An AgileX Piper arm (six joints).
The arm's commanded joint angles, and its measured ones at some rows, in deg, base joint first. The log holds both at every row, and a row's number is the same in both.
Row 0, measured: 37.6 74.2 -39.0 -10.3 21.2 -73.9
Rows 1 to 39, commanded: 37.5 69.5 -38.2 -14.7 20.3 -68.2; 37.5 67.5 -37.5 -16.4 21.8 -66.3; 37.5 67.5 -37.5 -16.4 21.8 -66.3; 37.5 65.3 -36.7 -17.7 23.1 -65.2; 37.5 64.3 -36.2 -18.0 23.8 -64.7; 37.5 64.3 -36.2 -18.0 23.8 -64.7; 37.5 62.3 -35.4 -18.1 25.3 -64.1; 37.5 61.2 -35.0 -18.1 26.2 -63.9; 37.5 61.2 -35.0 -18.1 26.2 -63.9; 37.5 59.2 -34.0 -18.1 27.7 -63.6; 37.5 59.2 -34.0 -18.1 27.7 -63.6; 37.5 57.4 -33.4 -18.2 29.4 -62.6; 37.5 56.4 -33.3 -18.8 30.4 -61.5; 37.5 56.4 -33.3 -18.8 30.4 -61.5; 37.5 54.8 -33.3 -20.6 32.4 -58.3; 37.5 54.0 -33.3 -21.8 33.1 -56.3; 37.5 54.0 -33.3 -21.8 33.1 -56.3; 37.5 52.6 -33.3 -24.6 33.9 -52.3; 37.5 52.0 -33.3 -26.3 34.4 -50.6; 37.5 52.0 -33.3 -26.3 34.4 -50.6; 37.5 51.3 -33.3 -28.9 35.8 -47.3; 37.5 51.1 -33.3 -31.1 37.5 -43.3; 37.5 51.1 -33.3 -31.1 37.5 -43.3; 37.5 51.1 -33.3 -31.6 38.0 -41.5; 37.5 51.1 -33.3 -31.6 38.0 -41.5; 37.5 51.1 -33.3 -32.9 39.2 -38.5; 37.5 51.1 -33.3 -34.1 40.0 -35.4; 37.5 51.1 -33.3 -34.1 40.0 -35.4; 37.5 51.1 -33.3 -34.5 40.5 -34.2; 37.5 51.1 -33.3 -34.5 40.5 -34.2; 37.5 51.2 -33.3 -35.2 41.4 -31.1; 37.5 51.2 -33.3 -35.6 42.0 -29.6; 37.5 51.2 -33.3 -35.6 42.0 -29.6; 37.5 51.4 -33.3 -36.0 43.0 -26.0; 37.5 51.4 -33.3 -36.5 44.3 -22.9; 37.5 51.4 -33.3 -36.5 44.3 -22.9; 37.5 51.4 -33.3 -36.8 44.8 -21.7; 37.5 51.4 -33.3 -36.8 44.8 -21.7; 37.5 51.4 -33.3 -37.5 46.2 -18.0
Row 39, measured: 37.6 51.8 -32.5 -33.6 46.1 -23.5
